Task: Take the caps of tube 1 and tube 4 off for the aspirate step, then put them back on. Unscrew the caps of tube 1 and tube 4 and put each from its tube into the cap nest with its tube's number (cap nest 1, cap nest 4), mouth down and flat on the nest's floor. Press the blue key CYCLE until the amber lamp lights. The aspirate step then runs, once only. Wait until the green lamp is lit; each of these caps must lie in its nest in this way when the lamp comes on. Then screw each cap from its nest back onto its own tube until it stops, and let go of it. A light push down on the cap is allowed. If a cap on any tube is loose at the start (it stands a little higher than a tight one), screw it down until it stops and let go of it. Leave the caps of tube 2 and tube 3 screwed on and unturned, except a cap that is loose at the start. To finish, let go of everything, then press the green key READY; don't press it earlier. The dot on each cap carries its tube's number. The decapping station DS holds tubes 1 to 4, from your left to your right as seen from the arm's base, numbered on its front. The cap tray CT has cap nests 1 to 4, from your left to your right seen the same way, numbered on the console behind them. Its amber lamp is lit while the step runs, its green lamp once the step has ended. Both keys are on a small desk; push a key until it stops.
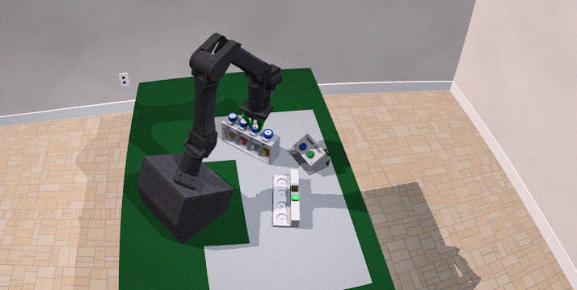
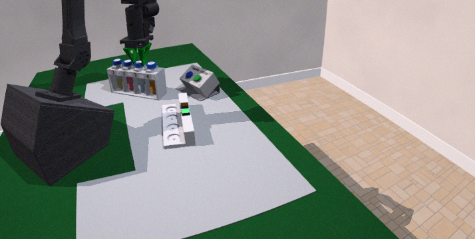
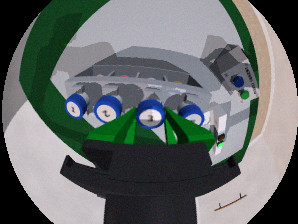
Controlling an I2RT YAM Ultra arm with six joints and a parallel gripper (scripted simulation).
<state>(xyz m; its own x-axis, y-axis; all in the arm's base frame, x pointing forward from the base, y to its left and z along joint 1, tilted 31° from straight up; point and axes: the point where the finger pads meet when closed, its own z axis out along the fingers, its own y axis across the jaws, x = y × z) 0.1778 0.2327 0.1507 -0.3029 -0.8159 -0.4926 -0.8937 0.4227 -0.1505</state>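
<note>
Now: hand 200 mm short of the green key, 50 mm to the left of it and 50 mm above it. The rest, counted from my hand: blue key: 170 mm ahead, 50 mm below, 20 mm to the right.
</note>
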